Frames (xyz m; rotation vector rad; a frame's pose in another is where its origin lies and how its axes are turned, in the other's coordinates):
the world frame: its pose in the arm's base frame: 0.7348 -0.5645 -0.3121 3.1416 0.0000 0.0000
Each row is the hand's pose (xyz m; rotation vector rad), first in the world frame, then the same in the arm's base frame.
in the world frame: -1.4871 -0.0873 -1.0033 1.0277 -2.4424 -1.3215
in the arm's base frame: -0.7523 -0.4772 0.6912 -0.2340 -1.1537 2.1323
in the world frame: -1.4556 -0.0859 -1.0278 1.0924 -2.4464 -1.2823
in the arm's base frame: -0.7208 -0.4786 0.7157 -0.2199 -1.1054 2.1090
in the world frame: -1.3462 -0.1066 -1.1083 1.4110 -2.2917 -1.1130
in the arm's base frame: -0.6114 -0.4579 0.7962 -0.2789 -0.9257 1.9061
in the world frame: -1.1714 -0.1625 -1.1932 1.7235 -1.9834 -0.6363
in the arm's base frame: -0.4366 -0.4020 0.8811 -0.4991 -0.5278 1.6451
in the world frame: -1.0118 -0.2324 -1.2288 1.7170 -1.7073 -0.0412
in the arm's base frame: -0.2770 -0.3321 0.9167 -0.7959 -0.0360 1.4909
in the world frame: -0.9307 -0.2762 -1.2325 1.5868 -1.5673 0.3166
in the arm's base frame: -0.1959 -0.2883 0.9204 -0.9823 0.2899 1.4351
